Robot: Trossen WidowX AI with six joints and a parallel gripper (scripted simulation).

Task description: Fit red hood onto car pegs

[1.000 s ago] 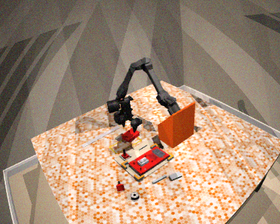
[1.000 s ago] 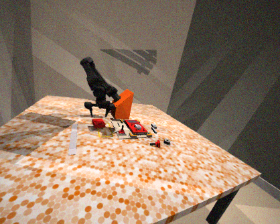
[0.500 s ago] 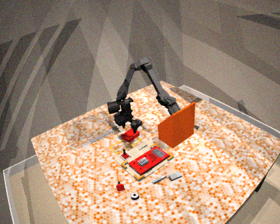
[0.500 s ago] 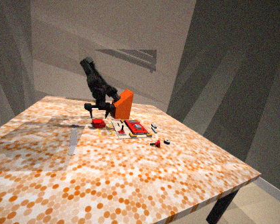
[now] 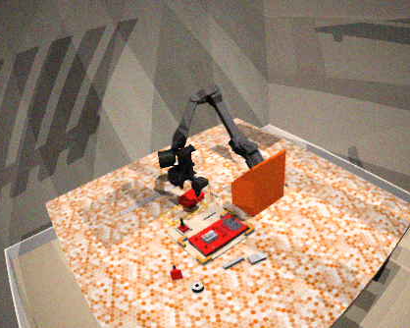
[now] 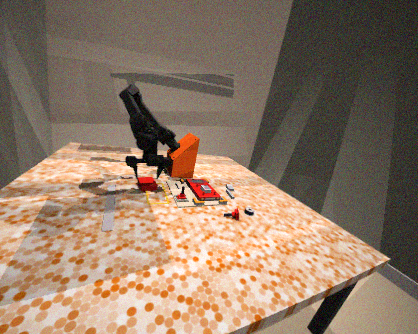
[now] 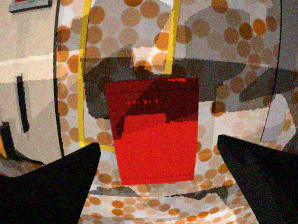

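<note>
Now: the red hood 2 cm below my gripper tip. Round my gripper tip: grey engine block: 6 cm ahead, 27 cm to the left, 1 cm below; then dark wheel: 20 cm ahead, 43 cm to the left, 3 cm below; then white strip: 16 cm ahead, 12 cm to the right, 4 cm below.
</note>
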